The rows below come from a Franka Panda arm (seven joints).
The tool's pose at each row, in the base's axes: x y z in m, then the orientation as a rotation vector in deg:
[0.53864, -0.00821, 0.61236, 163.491, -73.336, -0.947]
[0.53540, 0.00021, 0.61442, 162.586, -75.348, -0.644]
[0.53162, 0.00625, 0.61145, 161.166, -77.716, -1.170]
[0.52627, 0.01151, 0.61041, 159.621, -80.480, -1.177]
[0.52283, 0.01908, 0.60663, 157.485, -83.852, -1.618]
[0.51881, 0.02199, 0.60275, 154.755, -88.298, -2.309]
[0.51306, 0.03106, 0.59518, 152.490, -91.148, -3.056]
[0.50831, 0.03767, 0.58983, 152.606, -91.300, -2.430]
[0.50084, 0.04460, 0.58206, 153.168, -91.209, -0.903]
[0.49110, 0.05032, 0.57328, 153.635, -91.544, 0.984]
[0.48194, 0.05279, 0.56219, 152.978, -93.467, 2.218]
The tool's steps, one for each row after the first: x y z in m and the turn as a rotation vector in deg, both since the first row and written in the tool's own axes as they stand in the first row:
[-0.00845, -0.00314, -0.00208, 0.091, 0.161, 1.412]
[-0.01546, -0.00439, 0.00089, -0.289, -0.053, 3.169]
[-0.02295, -0.00391, 0.00197, -0.437, -0.008, 5.196]
[-0.03087, -0.00644, 0.00574, -0.862, -0.150, 7.747]
[-0.03570, -0.00544, 0.00965, -1.258, -0.490, 11.093]
[-0.04627, -0.00731, 0.01723, -1.919, -0.747, 13.411]
[-0.05435, -0.00825, 0.02260, -1.600, -0.446, 13.460]
[-0.06446, -0.00741, 0.03042, -0.810, 0.284, 13.231]
[-0.07518, -0.00409, 0.03930, 0.211, 1.156, 13.269]
[-0.08307, 0.00091, 0.05051, 0.939, 1.684, 14.543]

